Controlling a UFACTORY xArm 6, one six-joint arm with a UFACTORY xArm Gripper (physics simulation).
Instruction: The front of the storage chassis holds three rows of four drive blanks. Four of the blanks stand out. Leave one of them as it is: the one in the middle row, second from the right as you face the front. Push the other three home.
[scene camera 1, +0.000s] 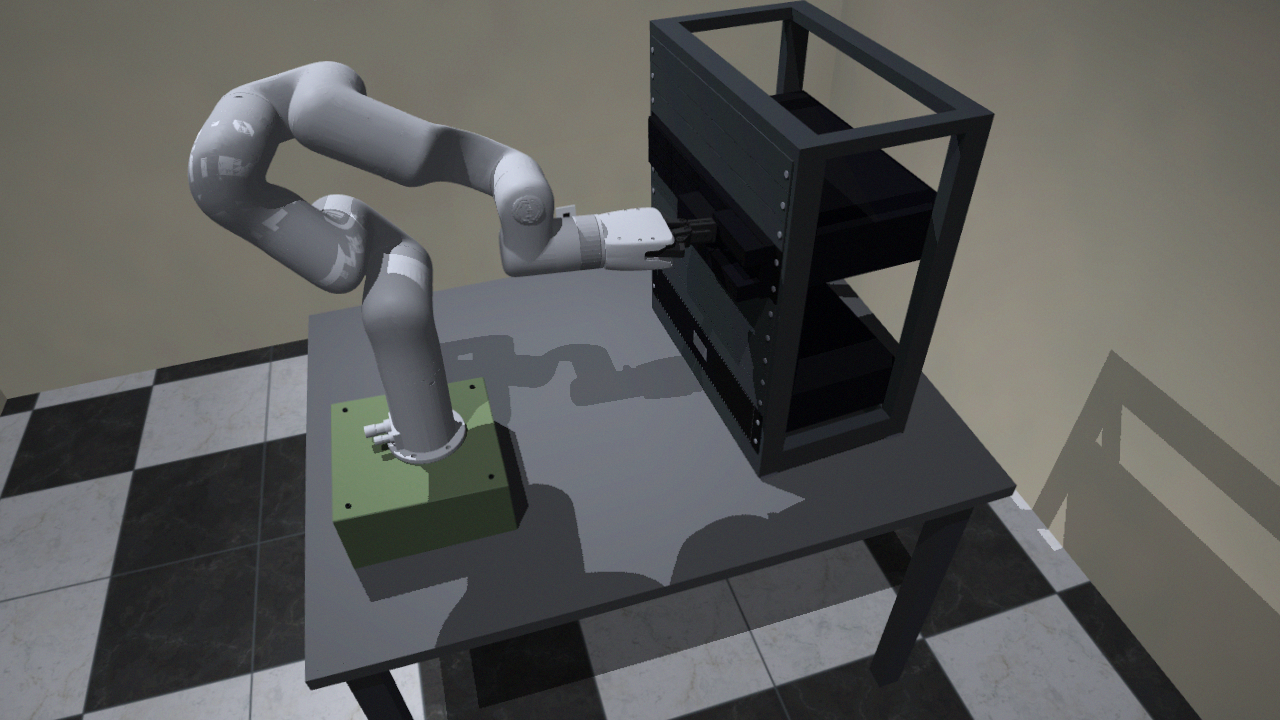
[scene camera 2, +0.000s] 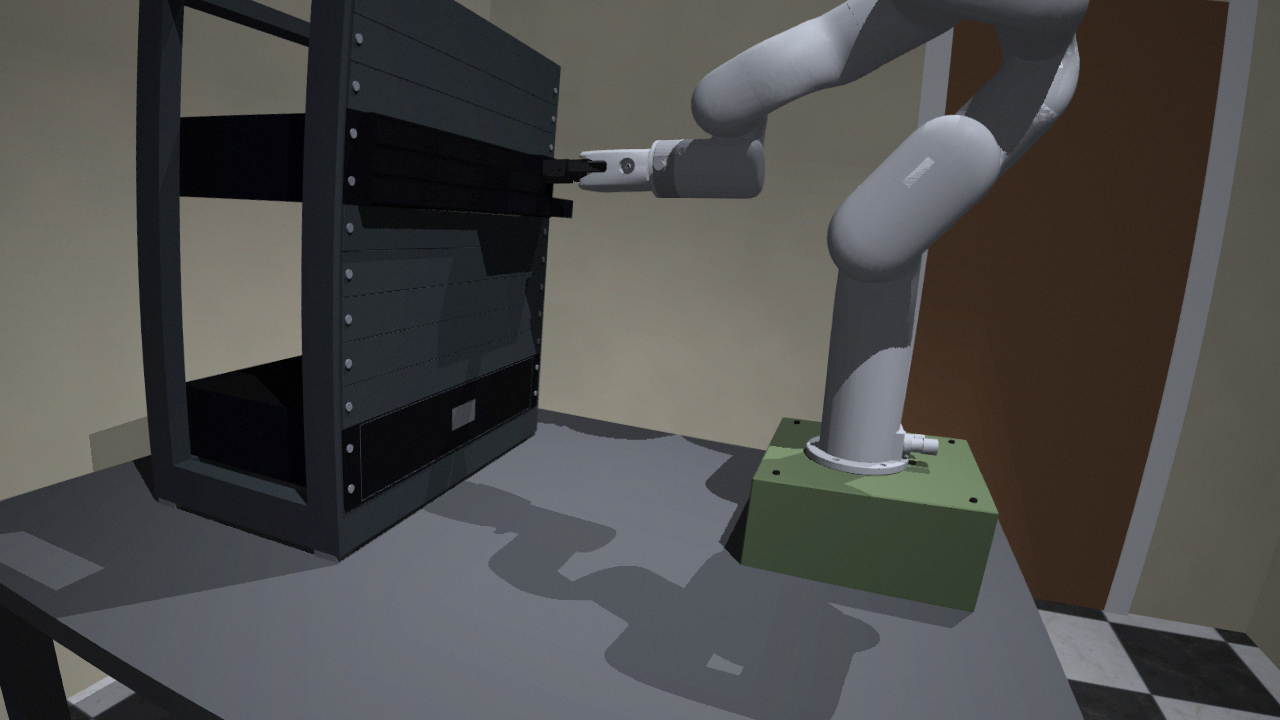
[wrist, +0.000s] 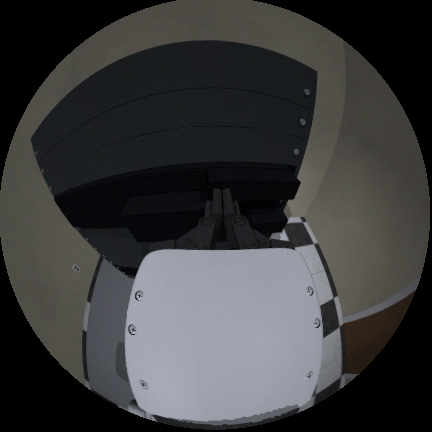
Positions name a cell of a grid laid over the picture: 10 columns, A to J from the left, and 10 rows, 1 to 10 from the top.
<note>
I see my gripper (scene camera 1: F4) and a rack (scene camera 2: D5).
The rack is seen too in scene camera 1 (scene camera 1: G3) and in the wrist view (wrist: D4). My gripper is seen too in the wrist view (wrist: F5).
</note>
